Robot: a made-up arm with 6 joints. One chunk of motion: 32 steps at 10 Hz.
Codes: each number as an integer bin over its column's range. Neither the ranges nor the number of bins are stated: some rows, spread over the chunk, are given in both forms.
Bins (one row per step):
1: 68 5 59 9 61 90
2: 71 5 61 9 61 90
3: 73 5 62 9 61 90
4: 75 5 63 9 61 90
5: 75 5 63 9 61 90
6: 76 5 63 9 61 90
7: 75 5 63 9 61 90
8: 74 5 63 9 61 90
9: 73 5 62 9 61 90
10: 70 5 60 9 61 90
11: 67 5 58 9 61 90
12: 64 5 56 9 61 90
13: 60 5 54 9 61 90
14: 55 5 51 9 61 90
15: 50 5 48 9 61 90
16: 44 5 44 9 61 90
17: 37 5 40 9 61 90
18: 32 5 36 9 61 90
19: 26 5 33 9 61 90
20: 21 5 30 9 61 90
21: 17 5 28 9 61 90
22: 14 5 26 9 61 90
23: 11 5 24 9 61 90
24: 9 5 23 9 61 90
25: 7 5 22 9 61 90
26: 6 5 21 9 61 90
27: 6 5 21 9 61 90
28: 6 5 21 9 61 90
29: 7 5 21 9 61 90
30: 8 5 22 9 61 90
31: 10 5 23 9 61 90
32: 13 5 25 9 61 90
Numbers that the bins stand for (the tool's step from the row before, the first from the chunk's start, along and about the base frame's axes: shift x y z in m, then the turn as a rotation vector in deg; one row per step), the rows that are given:
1: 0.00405 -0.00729 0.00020 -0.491 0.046 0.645
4: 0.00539 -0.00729 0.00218 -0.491 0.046 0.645
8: 0.00520 -0.00729 0.00218 -0.491 0.046 0.645
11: 0.00386 -0.00729 -0.00029 -0.491 0.046 0.645
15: 0.00060 -0.00729 -0.00524 -0.491 0.046 0.645
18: -0.00286 -0.00729 -0.01118 -0.491 0.046 0.645
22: -0.00631 -0.00729 -0.01613 -0.491 0.046 0.645
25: -0.00766 -0.00729 -0.01811 -0.491 0.046 0.645
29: -0.00766 -0.00729 -0.01861 -0.491 0.046 0.645
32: -0.00651 -0.00729 -0.01663 -0.491 0.046 0.645
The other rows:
2: 0.00463 -0.00729 0.00119 -0.491 0.046 0.645
3: 0.00501 -0.00729 0.00169 -0.491 0.046 0.645
5: 0.00539 -0.00729 0.00218 -0.491 0.046 0.645
6: 0.00559 -0.00729 0.00218 -0.491 0.046 0.645
7: 0.00539 -0.00729 0.00218 -0.491 0.046 0.645
9: 0.00501 -0.00729 0.00169 -0.491 0.046 0.645
10: 0.00443 -0.00729 0.00070 -0.491 0.046 0.645
12: 0.00328 -0.00729 -0.00128 -0.491 0.046 0.645
13: 0.00252 -0.00729 -0.00227 -0.491 0.046 0.645
14: 0.00156 -0.00729 -0.00376 -0.491 0.046 0.645
16: -0.00056 -0.00729 -0.00722 -0.491 0.046 0.645
17: -0.00190 -0.00729 -0.00920 -0.491 0.046 0.645
19: -0.00401 -0.00729 -0.01267 -0.491 0.046 0.645
20: -0.00497 -0.00729 -0.01415 -0.491 0.046 0.645
21: -0.00574 -0.00729 -0.01514 -0.491 0.046 0.645
23: -0.00689 -0.00729 -0.01712 -0.491 0.046 0.645
24: -0.00727 -0.00729 -0.01762 -0.491 0.046 0.645
26: -0.00785 -0.00729 -0.01861 -0.491 0.046 0.645
27: -0.00785 -0.00729 -0.01861 -0.491 0.046 0.645
28: -0.00785 -0.00729 -0.01861 -0.491 0.046 0.645
30: -0.00746 -0.00729 -0.01811 -0.491 0.046 0.645
31: -0.00708 -0.00729 -0.01762 -0.491 0.046 0.645

